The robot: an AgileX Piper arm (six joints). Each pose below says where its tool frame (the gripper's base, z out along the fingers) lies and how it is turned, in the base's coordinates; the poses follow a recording.
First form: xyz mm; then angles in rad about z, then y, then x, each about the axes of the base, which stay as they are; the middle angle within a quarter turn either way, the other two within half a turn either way.
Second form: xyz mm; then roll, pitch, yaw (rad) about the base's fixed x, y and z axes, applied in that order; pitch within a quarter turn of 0, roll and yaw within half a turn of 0. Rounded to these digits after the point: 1 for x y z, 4 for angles.
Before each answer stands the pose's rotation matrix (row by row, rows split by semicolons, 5 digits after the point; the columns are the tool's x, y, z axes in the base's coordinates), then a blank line. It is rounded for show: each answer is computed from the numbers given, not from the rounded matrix.
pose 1, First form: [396.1 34.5 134.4 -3.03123 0.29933 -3.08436]
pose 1, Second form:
-0.94972 0.10524 0.29488; 0.12672 0.99043 0.05466; -0.28631 0.08928 -0.95397

[396.1 34.5 134.4 3.0483 0.2904 3.0089]
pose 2, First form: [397.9 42.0 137.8 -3.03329 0.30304 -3.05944]
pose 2, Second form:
-0.94884 0.10317 0.29842; 0.13207 0.98814 0.07832; -0.28680 0.11373 -0.95121

[397.9 42.0 137.8 3.0226 0.2909 3.0033]
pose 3, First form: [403.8 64.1 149.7 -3.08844 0.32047 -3.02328]
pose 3, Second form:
-0.94775 0.05042 0.31501; 0.08989 0.98963 0.11203; -0.30610 0.13449 -0.94245

[403.8 64.1 149.7 2.9998 0.3111 3.0470]
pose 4, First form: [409.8 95.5 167.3 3.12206 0.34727 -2.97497]
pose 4, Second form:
-0.94013 -0.01837 0.34033; 0.03717 0.98706 0.15595; -0.33879 0.15927 -0.92728

[409.8 95.5 167.3 2.9715 0.3456 3.1021]
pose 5, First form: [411.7 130.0 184.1 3.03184 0.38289 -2.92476]
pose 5, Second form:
-0.92201 -0.10160 0.37360; -0.02708 0.97951 0.19956; -0.38622 0.17388 -0.90587

[411.7 130.0 184.1 2.9520 0.3965 -3.1122]
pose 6, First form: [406.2 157.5 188.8 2.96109 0.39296 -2.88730]
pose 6, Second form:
-0.90877 -0.16584 0.38292; -0.07899 0.96941 0.23239; -0.40975 0.18094 -0.89407

[406.2 157.5 188.8 2.9419 0.4222 -3.0549]
